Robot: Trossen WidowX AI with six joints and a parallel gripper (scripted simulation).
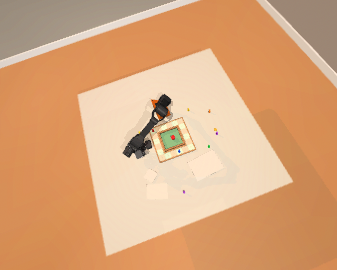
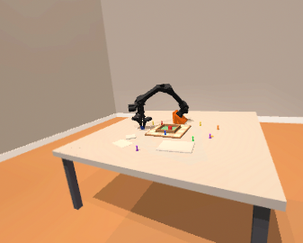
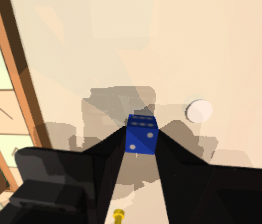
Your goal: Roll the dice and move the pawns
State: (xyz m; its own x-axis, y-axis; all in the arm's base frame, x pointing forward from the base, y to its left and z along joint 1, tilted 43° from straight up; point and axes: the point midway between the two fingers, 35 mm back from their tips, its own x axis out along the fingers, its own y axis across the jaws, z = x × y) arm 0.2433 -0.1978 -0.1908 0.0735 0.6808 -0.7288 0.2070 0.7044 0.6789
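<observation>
The red pawn is 100 mm behind my gripper tip, 150 mm to the left of it and 20 mm above it. Round my gripper tip: blue pawn (140 mm ahead, 250 mm to the left, 20 mm above); green tray (30 mm ahead, 240 mm to the left); green pawn (210 mm ahead, 460 mm to the left, 10 mm above).
</observation>
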